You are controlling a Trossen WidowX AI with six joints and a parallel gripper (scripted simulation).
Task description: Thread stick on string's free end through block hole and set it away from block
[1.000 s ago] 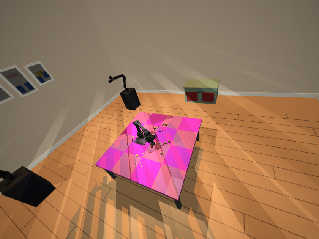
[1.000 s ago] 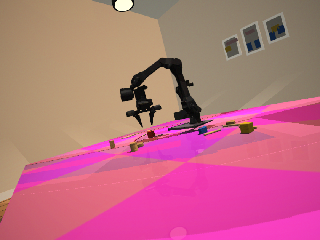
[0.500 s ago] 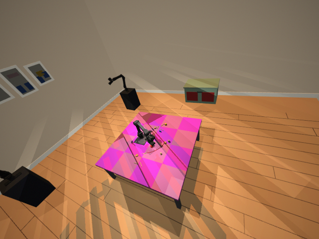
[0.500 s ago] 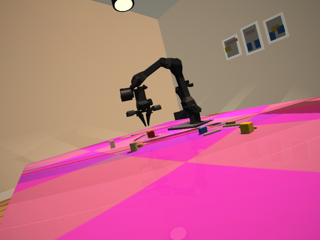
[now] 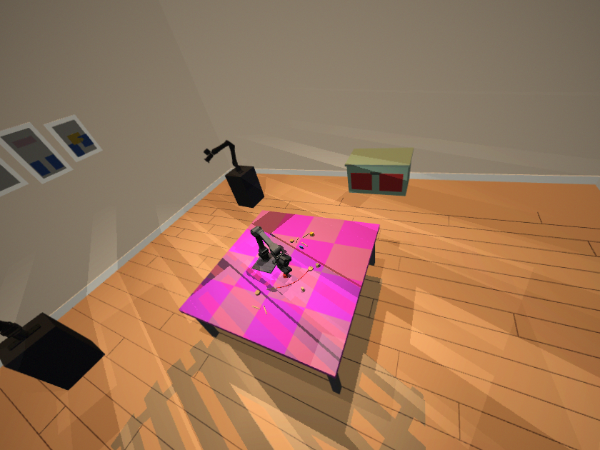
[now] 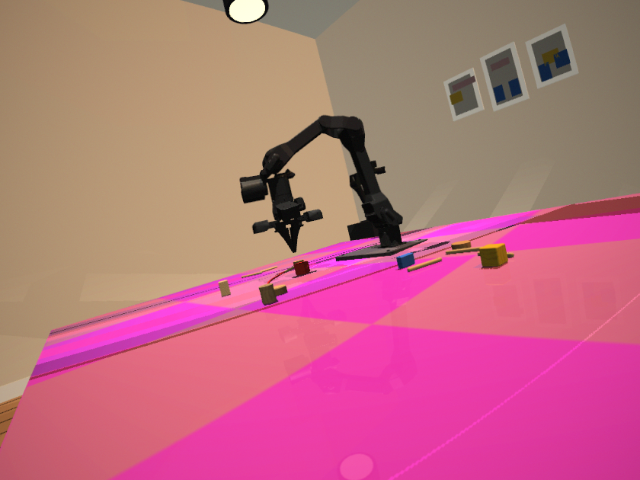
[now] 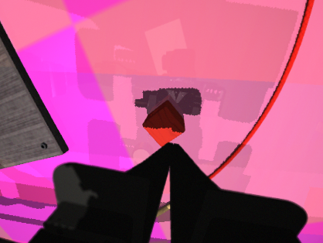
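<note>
My gripper tip is 1 cm past the red block and 5 cm above it. Also, from my gripper tip: thin wooden stick: 4 cm behind, 13 cm to the right, 6 cm below; round wooden button: 15 cm ahead, 14 cm to the left, 5 cm below; tan block: 19 cm ahead, 6 cm to the right, 4 cm below.
</note>
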